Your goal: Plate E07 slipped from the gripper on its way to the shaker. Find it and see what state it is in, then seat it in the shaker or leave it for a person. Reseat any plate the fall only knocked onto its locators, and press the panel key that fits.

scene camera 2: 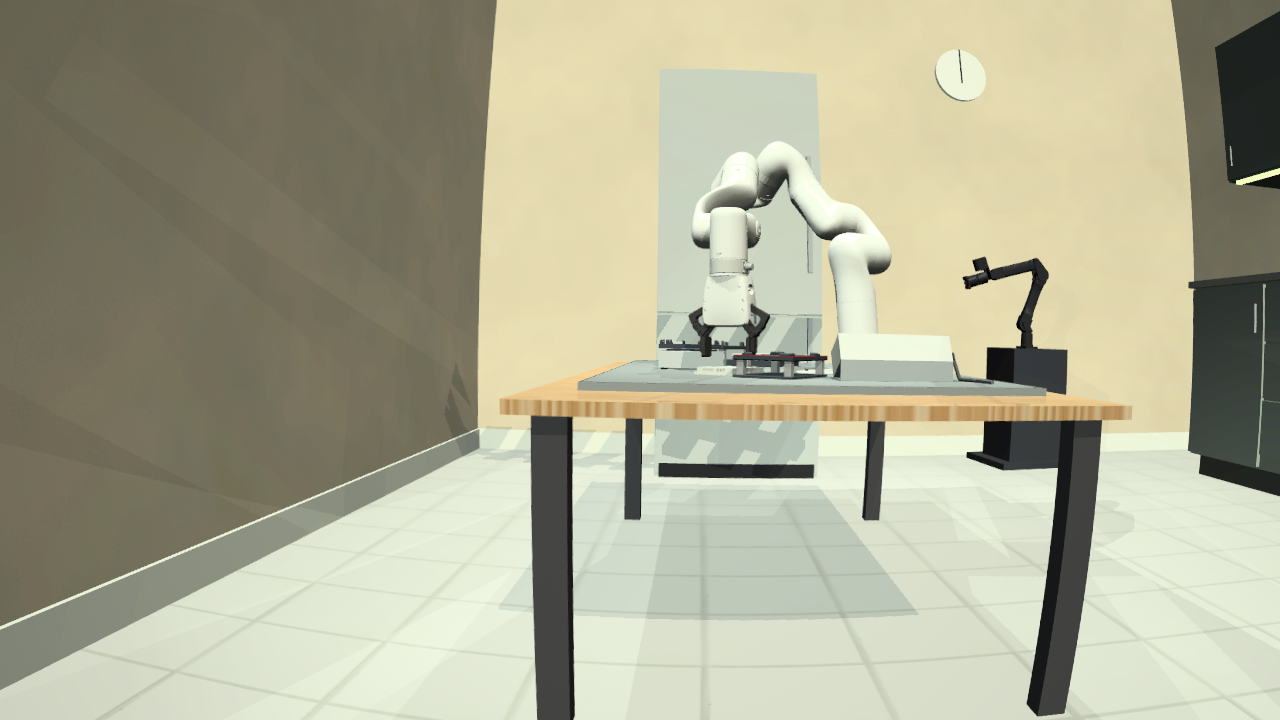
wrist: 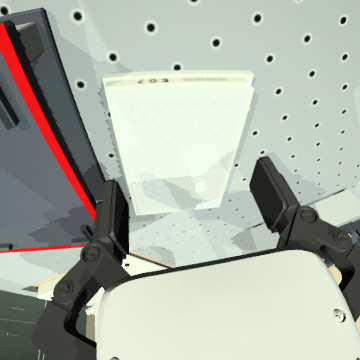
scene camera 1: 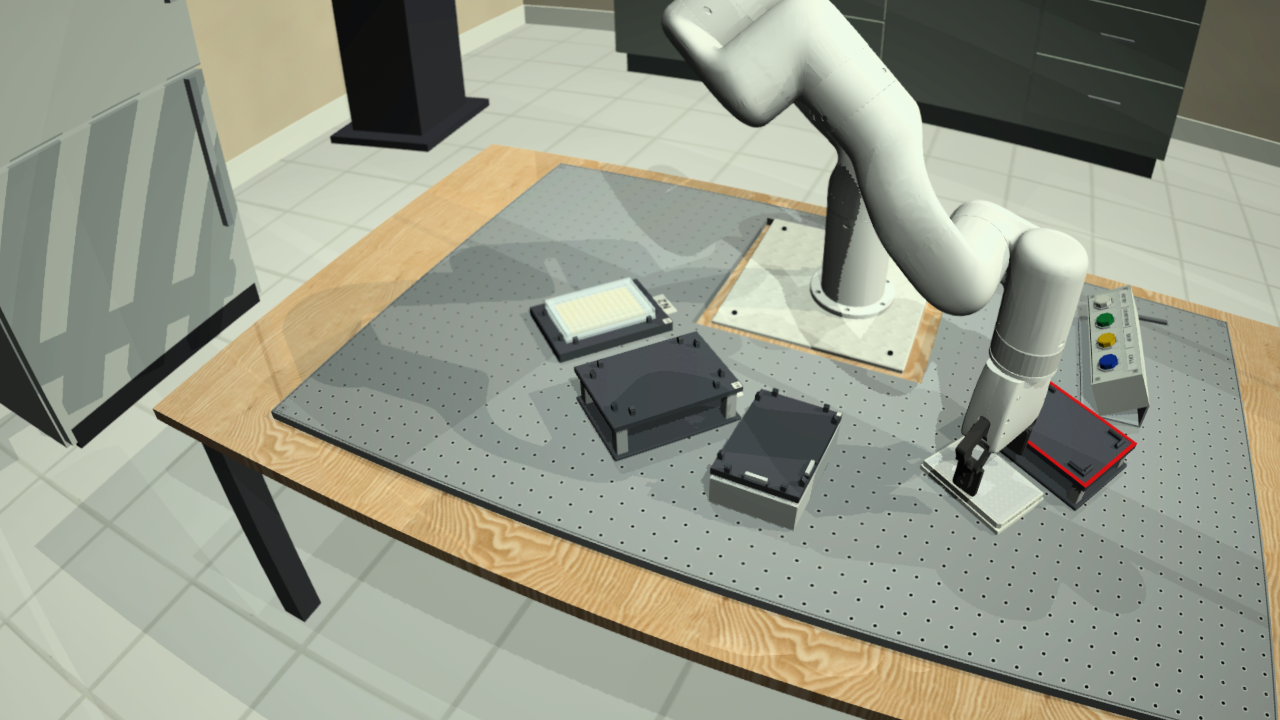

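Seen in the pictures: gripper, fingertip midpoint: (scene camera 2: pixel 728 357) (wrist: pixel 188 181) (scene camera 1: pixel 988 468); arm's base, link origin: (scene camera 1: pixel 852 292).
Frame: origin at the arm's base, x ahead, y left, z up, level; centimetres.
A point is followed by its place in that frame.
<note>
Plate E07 (scene camera 1: pixel 1015 503) @(x 36.8, y 25.3, z 0.9 cm) (scene camera 2: pixel 713 369) @(x 37.5, y 26.1, z 0.6 cm) (wrist: pixel 180 125) @(x 35.7, y 24.1, z 0.9 cm) lies flat on the perforated board beside the red-edged stand, label side up in the wrist view and reading upside down. Faint well circles show through its top; whether its lid is fully square is unclear. My gripper (scene camera 1: pixel 991 465) @(x 34.0, y 21.4, z 2.8 cm) (scene camera 2: pixel 728 351) @(x 34.0, y 21.4, z 2.8 cm) (wrist: pixel 188 181) @(x 34.0, y 21.4, z 2.8 cm) is open above the plate, fingers to either side, nothing between them. A grey-sided unit with a black top (scene camera 1: pixel 776 443) @(x 39.6, y -2.7, z 5.0 cm), probably the shaker, bears no plate. A second plate (scene camera 1: pixel 599 308) @(x 19.2, y -31.6, z 2.6 cm) rests on a low black nest (scene camera 1: pixel 567 351) @(x 27.3, y -32.8, z 1.0 cm); its exact seating is unclear.
The red-edged stand (scene camera 1: pixel 1078 438) @(x 26.5, y 32.4, z 3.5 cm) (scene camera 2: pixel 778 357) @(x 27.4, y 38.8, z 3.3 cm) (wrist: pixel 45 200) @(x 27.0, y 27.3, z 3.5 cm) is close beside E07 and the near finger. A black two-level stand (scene camera 1: pixel 657 380) @(x 33.4, y -18.4, z 4.7 cm) is left of the grey-sided unit. The key panel (scene camera 1: pixel 1118 380) @(x 16.6, y 37.7, z 6.0 cm) (scene camera 2: pixel 895 358) @(x 6.5, y 43.4, z 3.6 cm) has white, green, yellow and blue keys.
</note>
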